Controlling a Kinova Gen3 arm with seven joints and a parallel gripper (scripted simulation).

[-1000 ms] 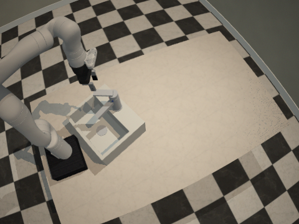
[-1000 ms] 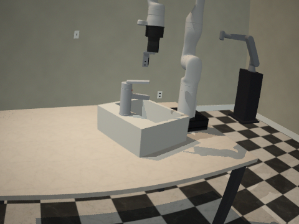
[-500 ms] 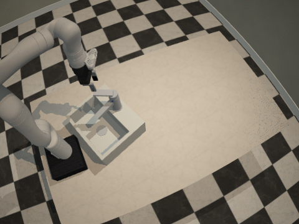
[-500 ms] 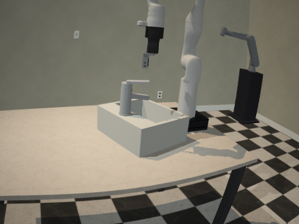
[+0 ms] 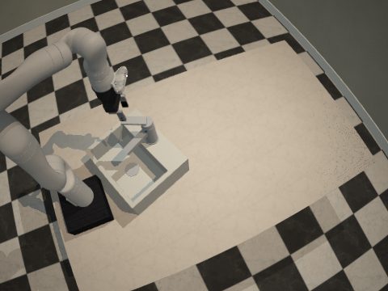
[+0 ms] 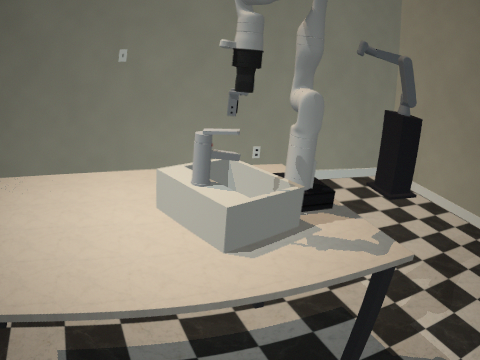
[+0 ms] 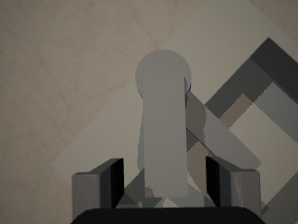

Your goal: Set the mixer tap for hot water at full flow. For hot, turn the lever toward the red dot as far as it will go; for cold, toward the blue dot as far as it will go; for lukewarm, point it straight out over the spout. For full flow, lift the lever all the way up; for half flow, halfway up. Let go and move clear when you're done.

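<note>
The lever lies 20 mm ahead of my hand, 10 mm to the right of it and 70 mm below it. Round my hand: white sink basin 40 mm behind, 70 mm to the right, 300 mm below.
</note>
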